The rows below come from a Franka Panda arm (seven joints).
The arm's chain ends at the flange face. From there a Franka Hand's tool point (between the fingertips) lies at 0.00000 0.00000 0.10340 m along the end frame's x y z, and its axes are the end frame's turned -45 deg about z.
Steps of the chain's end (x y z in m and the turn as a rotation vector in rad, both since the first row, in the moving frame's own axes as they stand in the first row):
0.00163 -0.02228 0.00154 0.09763 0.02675 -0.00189
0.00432 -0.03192 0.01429 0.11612 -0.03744 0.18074
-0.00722 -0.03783 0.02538 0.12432 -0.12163 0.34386
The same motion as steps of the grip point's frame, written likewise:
0.02598 -0.01978 0.00101 0.05012 0.08795 -0.00189
0.03234 -0.03014 0.01352 0.10858 0.05564 0.18074
0.02489 -0.04936 0.02384 0.17391 0.00190 0.34386

